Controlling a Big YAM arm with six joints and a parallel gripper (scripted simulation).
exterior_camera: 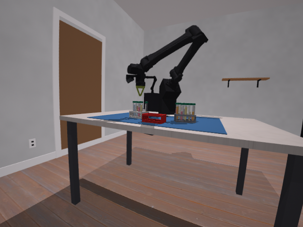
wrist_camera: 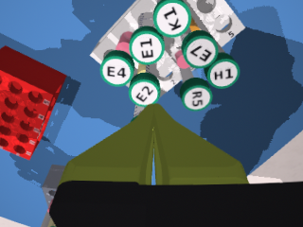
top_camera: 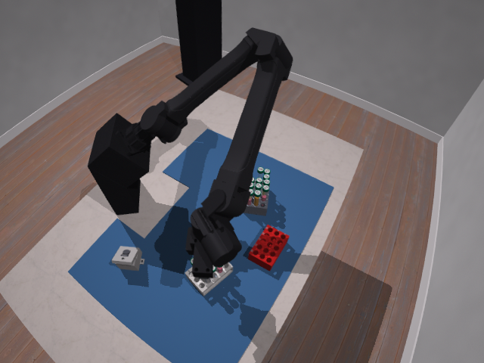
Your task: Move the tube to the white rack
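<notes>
The grey done button box lies 230 mm behind my hand, 200 mm to the right of it and 140 mm below it. The rest, counted from my hand: tube 110 mm below, 40 mm to the left, 30 mm behind; then grey rack RA 310 mm to the left, 150 mm below, 120 mm behind; then white rack RB 150 mm below, 10 mm to the right, 10 mm behind.
</notes>
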